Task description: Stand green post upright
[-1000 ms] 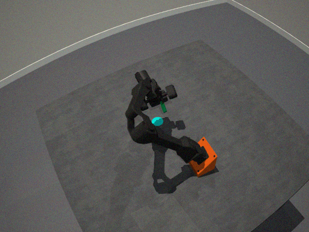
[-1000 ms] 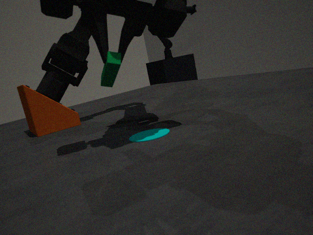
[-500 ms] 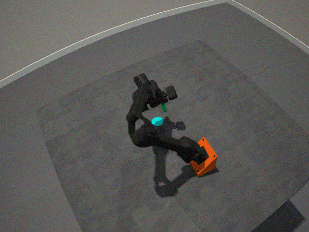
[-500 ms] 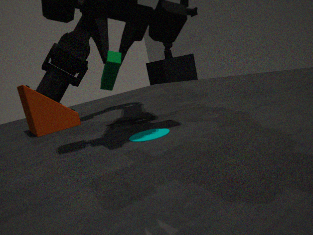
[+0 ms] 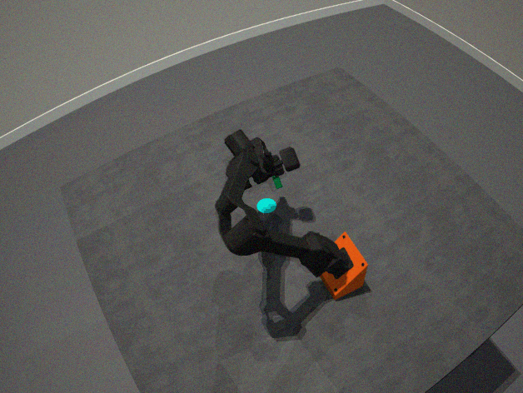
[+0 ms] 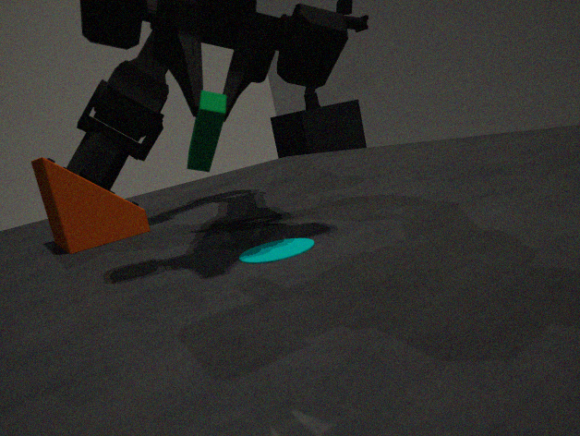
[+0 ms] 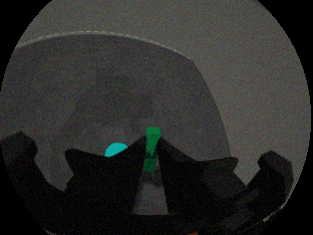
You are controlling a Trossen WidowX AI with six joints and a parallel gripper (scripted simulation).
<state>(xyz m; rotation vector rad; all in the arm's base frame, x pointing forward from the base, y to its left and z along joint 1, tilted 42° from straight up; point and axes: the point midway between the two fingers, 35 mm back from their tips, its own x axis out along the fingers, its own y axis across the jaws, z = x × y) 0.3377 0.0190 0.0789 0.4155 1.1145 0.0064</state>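
The cyan circle is 3 cm behind my gripper tip, 4 cm to the left of it and 11 cm below it. The rest, counted from my gripper tip: green post: 2 cm behind, 1 cm below.
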